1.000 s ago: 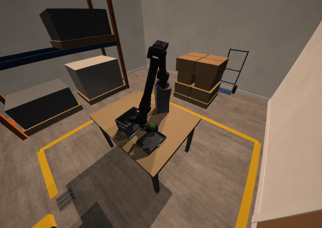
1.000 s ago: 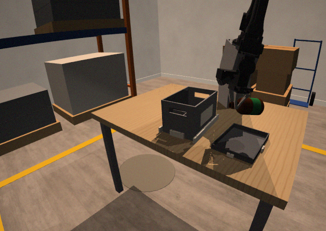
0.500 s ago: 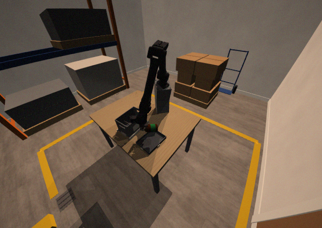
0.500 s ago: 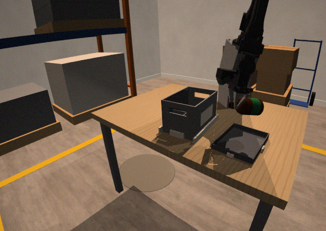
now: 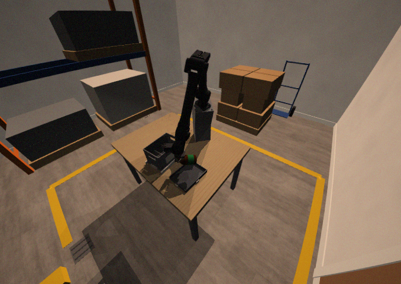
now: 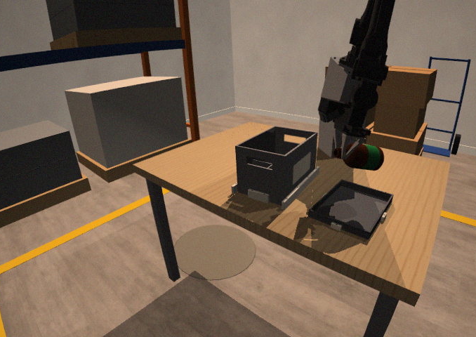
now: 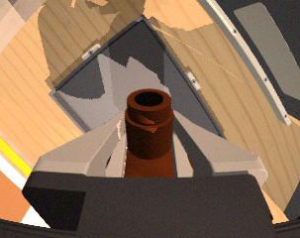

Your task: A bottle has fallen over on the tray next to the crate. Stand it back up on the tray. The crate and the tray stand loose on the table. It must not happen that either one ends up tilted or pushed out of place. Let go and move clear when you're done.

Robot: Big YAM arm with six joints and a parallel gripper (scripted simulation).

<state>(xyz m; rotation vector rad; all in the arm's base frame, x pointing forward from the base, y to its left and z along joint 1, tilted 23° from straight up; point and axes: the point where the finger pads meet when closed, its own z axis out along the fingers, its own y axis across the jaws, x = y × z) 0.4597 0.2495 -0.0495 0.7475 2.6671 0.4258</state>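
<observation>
Now: hand 5 cm past the brown bottle, 2 cm to the right of it and 1 cm above it. Also, from my hand: tray: 5 cm behind, 3 cm to the left, 18 cm below; dark crate: 1 cm behind, 26 cm to the right, 11 cm below.
</observation>
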